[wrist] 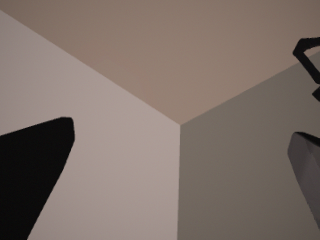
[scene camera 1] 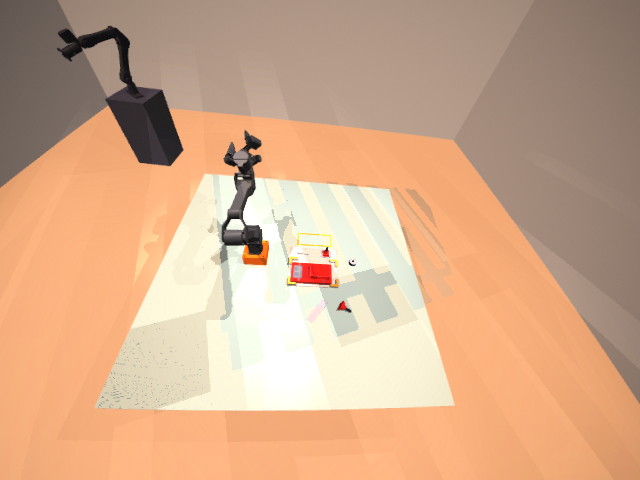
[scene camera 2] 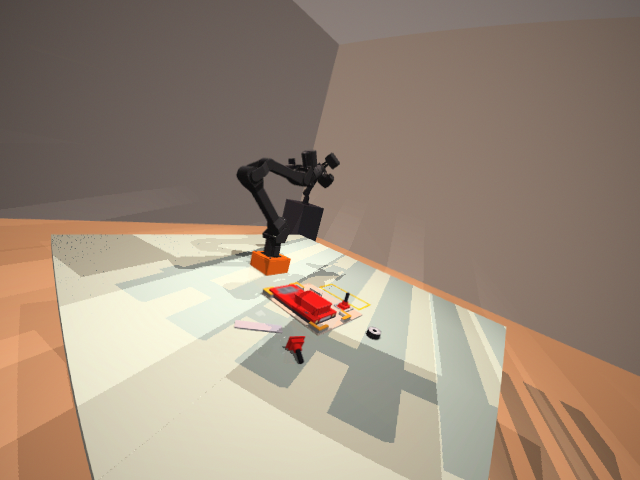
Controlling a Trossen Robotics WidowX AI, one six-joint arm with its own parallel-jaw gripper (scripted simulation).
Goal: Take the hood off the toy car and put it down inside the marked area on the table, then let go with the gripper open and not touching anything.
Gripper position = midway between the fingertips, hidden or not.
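Observation:
A red toy car (scene camera 2: 285, 295) is in the scene; in the wrist view the car is out of frame. My gripper (wrist: 183, 135) holds nothing and is open.

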